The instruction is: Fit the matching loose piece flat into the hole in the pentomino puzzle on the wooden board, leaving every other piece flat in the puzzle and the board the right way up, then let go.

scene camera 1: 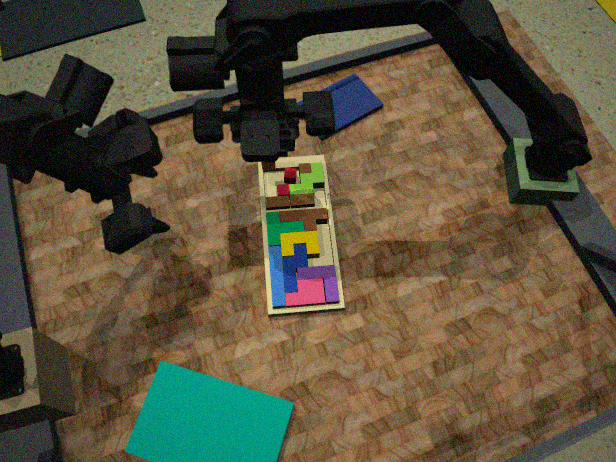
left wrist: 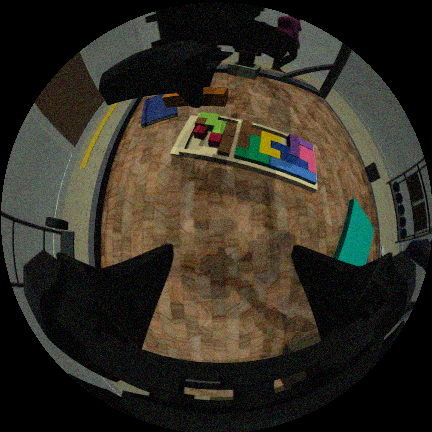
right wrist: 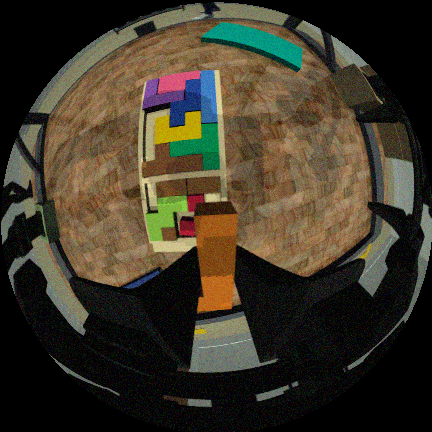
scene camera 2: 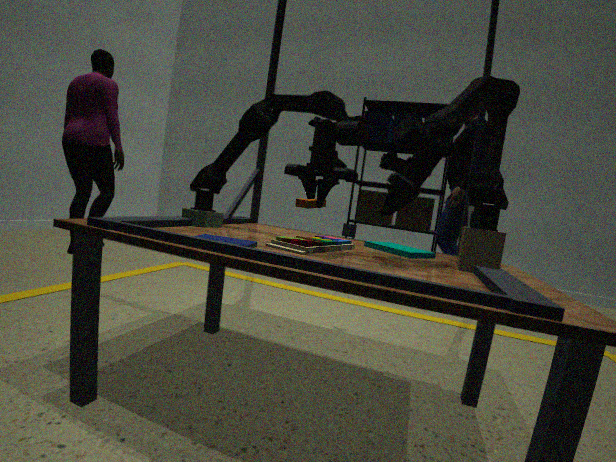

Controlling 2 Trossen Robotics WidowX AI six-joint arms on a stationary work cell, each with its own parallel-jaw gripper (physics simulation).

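Pixels of known places: left gripper, fingertip midpoint: [scene camera 1: 161, 201] [left wrist: 235, 251] [right wrist: 365, 161] [scene camera 2: 384, 215]; right gripper, fingertip midpoint: [left wrist: 198, 101] [right wrist: 214, 251] [scene camera 2: 314, 207]; left arm's base at its link origin: [scene camera 2: 483, 229]; right arm's base at its link origin: [scene camera 1: 545, 164] [left wrist: 245, 63] [right wrist: 39, 222] [scene camera 2: 202, 210].
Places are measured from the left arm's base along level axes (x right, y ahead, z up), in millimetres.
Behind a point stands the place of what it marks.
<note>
The wooden board [scene camera 1: 306, 308] {x -1, y 406, z -100 mm} [right wrist: 167, 246] {x -254, y 492, z -110 mm} lies face up with two compartments. Its longer compartment holds flat brown [scene camera 1: 300, 215] {x -147, y 442, z -90 mm}, green [scene camera 1: 273, 230] {x -134, y 394, z -91 mm}, yellow [scene camera 1: 286, 242] {x -108, y 407, z -91 mm}, dark blue [scene camera 1: 300, 260] {x -73, y 419, z -90 mm}, light blue [scene camera 1: 275, 280] {x -53, y 374, z -91 mm}, pink [scene camera 1: 305, 292] {x -22, y 411, z -90 mm} and purple [scene camera 1: 317, 272] {x -47, y 438, z -91 mm} pieces. A pale hole [scene camera 1: 325, 245] {x -94, y 467, z -110 mm} [right wrist: 151, 131] {x -87, y 465, z -110 mm} runs beside the yellow one. My right gripper [scene camera 2: 316, 195] {x -219, y 413, z -2 mm} is shut on the orange piece [scene camera 2: 306, 203] {x -263, y 419, z 5 mm} [left wrist: 216, 94] {x -198, y 398, z 19 mm} [right wrist: 216, 227] {x -195, y 406, z 21 mm}, a long bar, high above the board's small-compartment end. My left gripper [left wrist: 235, 251] {x -179, y 246, z 1 mm} is open and empty, off the board's left side in scene camera 1.
The smaller compartment holds a lime piece [scene camera 1: 312, 176] {x -210, y 482, z -90 mm}, red blocks [scene camera 1: 290, 174] [right wrist: 195, 202] and brown blocks [scene camera 1: 278, 202] {x -179, y 415, z -90 mm}. A blue slab [scene camera 1: 352, 102] {x -346, y 602, z -104 mm} [left wrist: 157, 110] {x -341, y 546, z -104 mm} lies past that end. A teal slab [scene camera 1: 215, 415] {x 109, y 241, z -98 mm} [left wrist: 356, 235] {x 115, y 261, z -98 mm} lies past the other. Dark rails edge the table.
</note>
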